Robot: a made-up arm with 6 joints.
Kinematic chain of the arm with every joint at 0, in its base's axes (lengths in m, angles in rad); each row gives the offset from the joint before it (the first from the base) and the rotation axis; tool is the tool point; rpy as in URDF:
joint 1: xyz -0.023 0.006 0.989 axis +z
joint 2: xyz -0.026 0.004 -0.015 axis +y
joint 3: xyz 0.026 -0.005 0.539 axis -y
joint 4: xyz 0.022 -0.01 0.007 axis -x
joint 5: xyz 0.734 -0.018 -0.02 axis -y
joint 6: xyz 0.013 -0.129 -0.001 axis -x
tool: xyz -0.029 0.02 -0.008 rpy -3.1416 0 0
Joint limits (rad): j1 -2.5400..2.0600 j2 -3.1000..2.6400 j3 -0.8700..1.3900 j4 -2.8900..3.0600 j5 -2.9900..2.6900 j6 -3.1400..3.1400
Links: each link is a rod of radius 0.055 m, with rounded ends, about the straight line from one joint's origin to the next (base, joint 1, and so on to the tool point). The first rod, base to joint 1, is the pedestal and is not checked.
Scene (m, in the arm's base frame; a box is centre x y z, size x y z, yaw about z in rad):
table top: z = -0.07
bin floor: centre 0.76 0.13 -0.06 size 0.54 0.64 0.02 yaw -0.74
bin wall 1: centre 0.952 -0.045 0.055 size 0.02 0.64 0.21 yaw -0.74
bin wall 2: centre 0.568 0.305 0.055 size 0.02 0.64 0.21 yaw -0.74
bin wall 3: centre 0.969 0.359 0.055 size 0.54 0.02 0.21 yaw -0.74
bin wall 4: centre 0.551 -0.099 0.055 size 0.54 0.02 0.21 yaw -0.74
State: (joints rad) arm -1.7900 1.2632 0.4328 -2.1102 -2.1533 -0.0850
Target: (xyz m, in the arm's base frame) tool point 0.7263 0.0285 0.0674
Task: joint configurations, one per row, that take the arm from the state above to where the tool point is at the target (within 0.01 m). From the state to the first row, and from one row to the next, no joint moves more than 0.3 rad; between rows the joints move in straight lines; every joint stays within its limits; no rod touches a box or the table.
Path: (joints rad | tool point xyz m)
1: -1.5031 1.2759 0.3946 -2.1394 -2.1557 -0.0878 | 0.0973 -0.8923 0.4579
2: -1.2163 1.2887 0.3564 -2.1686 -2.1580 -0.0906 | 0.3389 -0.7922 0.4325
3: -0.9294 1.3014 0.3182 -2.1978 -2.1604 -0.0933 | 0.5339 -0.6306 0.4088
4: -0.6425 1.3142 0.2801 -2.2270 -2.1628 -0.0961 | 0.6676 -0.4256 0.3866
5: -0.3556 1.3269 0.2419 -2.2563 -2.1651 -0.0989 | 0.7321 -0.1985 0.3660
6: -0.0688 1.3397 0.2037 -2.2855 -2.1675 -0.1017 | 0.7263 0.0285 0.3471
7: -0.0723 1.6104 0.4878 -2.3124 -2.1875 -0.1243 | 0.7458 0.0271 0.2054
8: -0.0758 1.8812 0.7719 -2.3393 -2.2074 -0.1468 | 0.7262 0.0285 0.0674

